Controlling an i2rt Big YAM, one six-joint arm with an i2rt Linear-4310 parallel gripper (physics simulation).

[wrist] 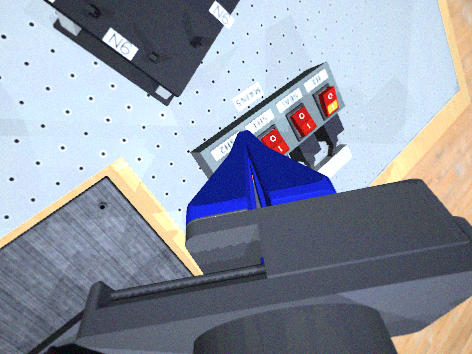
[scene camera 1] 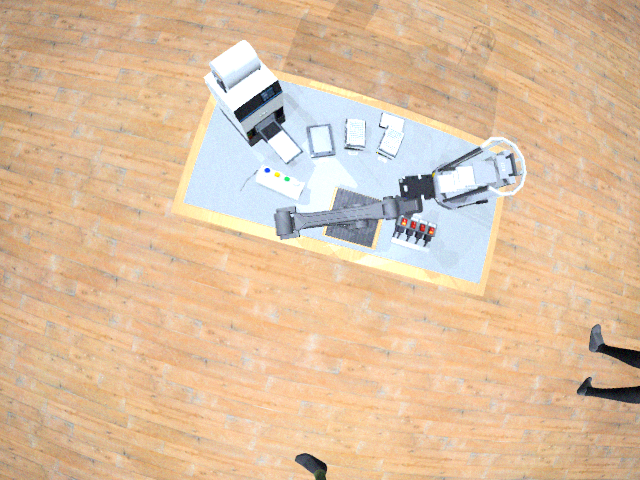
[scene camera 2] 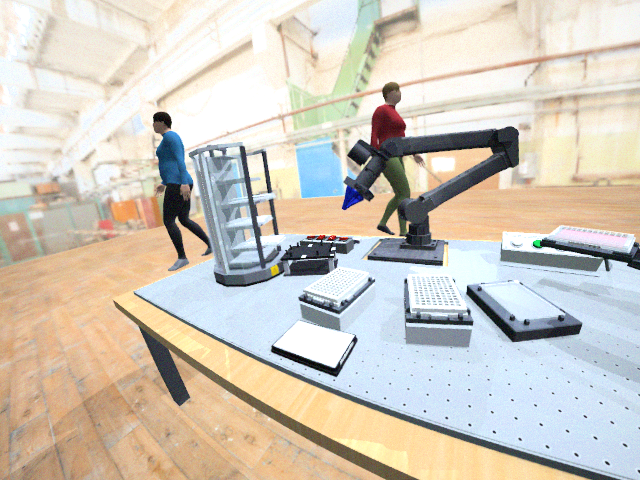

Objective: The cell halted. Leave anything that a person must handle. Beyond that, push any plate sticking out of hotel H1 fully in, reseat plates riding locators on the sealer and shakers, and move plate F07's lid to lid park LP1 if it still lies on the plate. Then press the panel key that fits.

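Places are measured from the arm's base along level axes (x left, y back, z up), in millimetres.
Where they show: gripper, fingertip midpoint: (wrist: 244, 139) (scene camera 2: 342, 209); arm's base at its link origin: (scene camera 2: 418, 246).
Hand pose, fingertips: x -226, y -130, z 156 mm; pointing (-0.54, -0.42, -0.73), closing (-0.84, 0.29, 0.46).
Things, the pixels of their centre, and the offset from my fingertips. "pt": a spot on its surface instead.
- mains strip at a spot on its surface: (scene camera 2: 330, 244) pt dx -24, dy -65, dz -106 mm
- H1 switch at a spot on its surface: (wrist: 328, 101) pt dx -184, dy +50, dz -117 mm
- SEAL switch at a spot on its surface: (wrist: 302, 121) pt dx -135, dy +51, dz -118 mm
- SH1 switch at a spot on its surface: (wrist: 273, 141) pt dx -87, dy +50, dz -118 mm
- hotel at a spot on its surface: (scene camera 2: 242, 277) pt dx -173, dy -322, dz -137 mm
- pinkish plate at the middle of its body: (scene camera 2: 589, 237) (scene camera 1: 284, 146) dx +613, dy -75, dz -45 mm
- key panel at the middle of its body: (scene camera 2: 546, 250) (scene camera 1: 280, 182) dx +585, dy +71, dz -125 mm
- black labelled nest at the middle of its body: (scene camera 2: 310, 256) (scene camera 1: 417, 188) dx -61, dy -132, dz -129 mm
- dark frame at the middle of its body: (scene camera 2: 516, 304) (scene camera 1: 320, 140) dx +472, dy -200, dz -151 mm
- white-topped flat block at the middle of its body: (scene camera 2: 314, 343) (scene camera 1: 392, 123) dx +154, dy -431, dz -160 mm
- big machine at the middle of its body: (scene camera 1: 245, 92) dx +833, dy -218, dz +61 mm
My gripper (scene camera 2: 344, 207) (wrist: 244, 139) is shut and empty, above the mains strip (scene camera 2: 330, 244); its blue tips hide the SH2 switch in the wrist view. The H1 switch (wrist: 328, 101) shows a yellow lit part; the SEAL switch (wrist: 302, 121) and SH1 switch (wrist: 273, 141) look unlit. The hotel (scene camera 2: 242, 277) holds several plates; one plate (scene camera 2: 258, 197) reaches out past a post. Two white well plates (scene camera 2: 337, 285) (scene camera 2: 435, 294) sit on raised grey units; exact seating is unclear. A pinkish plate (scene camera 2: 594, 238) lies on the big machine's tray. The key panel (scene camera 1: 279, 181) has blue, yellow, green and white keys.
A black labelled nest (scene camera 1: 416, 186) (scene camera 2: 310, 251) (wrist: 150, 47) stands beside the hotel. A dark frame (scene camera 1: 321, 155) (scene camera 2: 547, 330) bears a clear flat piece. A white-topped flat block (scene camera 2: 314, 343) lies near the table edge. The big machine (scene camera 1: 248, 93) stands at one corner. Two people (scene camera 2: 173, 160) (scene camera 2: 388, 124) are near the table.
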